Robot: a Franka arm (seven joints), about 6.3 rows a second.
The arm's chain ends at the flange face. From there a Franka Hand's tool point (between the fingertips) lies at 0.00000 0.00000 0.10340 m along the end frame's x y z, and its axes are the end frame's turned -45 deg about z.
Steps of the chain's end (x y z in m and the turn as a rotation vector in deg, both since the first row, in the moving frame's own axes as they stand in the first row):
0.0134, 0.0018, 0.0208, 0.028, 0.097, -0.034
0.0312, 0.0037, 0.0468, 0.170, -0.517, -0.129
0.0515, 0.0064, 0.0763, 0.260, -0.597, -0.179
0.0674, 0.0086, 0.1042, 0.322, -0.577, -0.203
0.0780, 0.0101, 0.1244, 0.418, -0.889, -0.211
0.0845, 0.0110, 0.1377, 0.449, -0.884, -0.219
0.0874, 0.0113, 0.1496, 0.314, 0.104, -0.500
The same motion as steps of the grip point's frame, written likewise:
0.0084, 0.0108, 0.0208, -0.049, 0.088, -0.034
0.0190, 0.0238, 0.0468, 0.486, -0.245, -0.129
0.0315, 0.0398, 0.0763, 0.606, -0.238, -0.179
0.0413, 0.0526, 0.1042, 0.636, -0.180, -0.203
0.0474, 0.0606, 0.1244, 0.924, -0.333, -0.211
0.0514, 0.0658, 0.1377, 0.943, -0.308, -0.219
0.0543, 0.0695, 0.1496, 0.148, 0.296, -0.500

